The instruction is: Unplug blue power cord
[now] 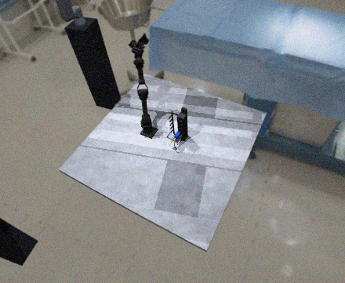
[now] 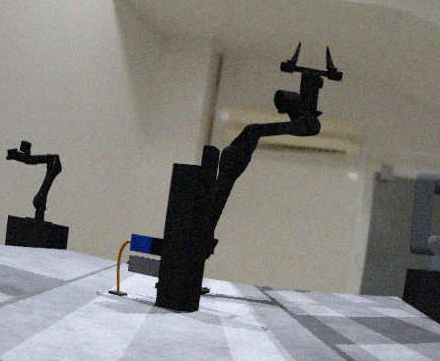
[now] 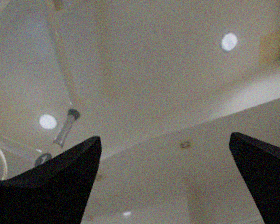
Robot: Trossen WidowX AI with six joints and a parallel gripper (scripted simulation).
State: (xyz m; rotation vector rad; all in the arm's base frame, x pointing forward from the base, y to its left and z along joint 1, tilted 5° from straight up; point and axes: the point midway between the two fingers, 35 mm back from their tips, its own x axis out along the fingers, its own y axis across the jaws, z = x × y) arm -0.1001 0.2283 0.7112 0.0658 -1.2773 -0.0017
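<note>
Now: the blue plug 360 mm ahead of my gripper tip, 300 mm to the right of it and 620 mm below it.
</note>
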